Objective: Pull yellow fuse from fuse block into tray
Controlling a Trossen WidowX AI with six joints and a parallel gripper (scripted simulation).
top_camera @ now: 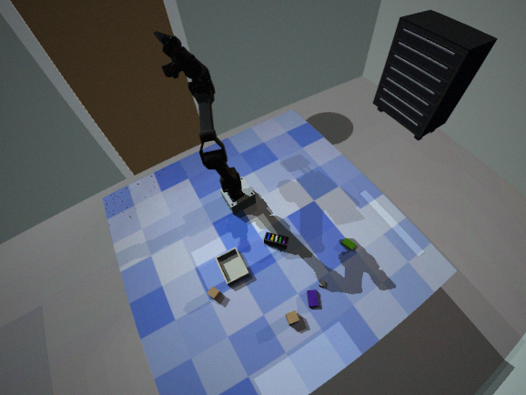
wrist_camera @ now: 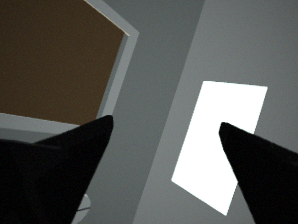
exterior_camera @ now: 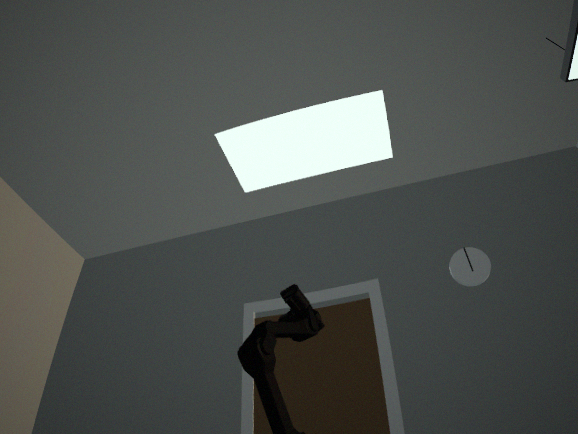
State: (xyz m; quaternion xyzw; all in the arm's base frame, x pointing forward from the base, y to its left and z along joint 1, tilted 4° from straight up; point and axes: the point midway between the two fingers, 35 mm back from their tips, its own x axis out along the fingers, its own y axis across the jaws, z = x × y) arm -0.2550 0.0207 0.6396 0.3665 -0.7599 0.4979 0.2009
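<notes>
Right now the yellow fuse is 57 cm ahead of my gripper tip, 7 cm to the left of it and 70 cm below it. Round my gripper tip: blue fuse (56 cm ahead, 6 cm to the left, 70 cm below); white fuse (58 cm ahead, 8 cm to the left, 70 cm below); green fuse (60 cm ahead, 9 cm to the left, 70 cm below).
</notes>
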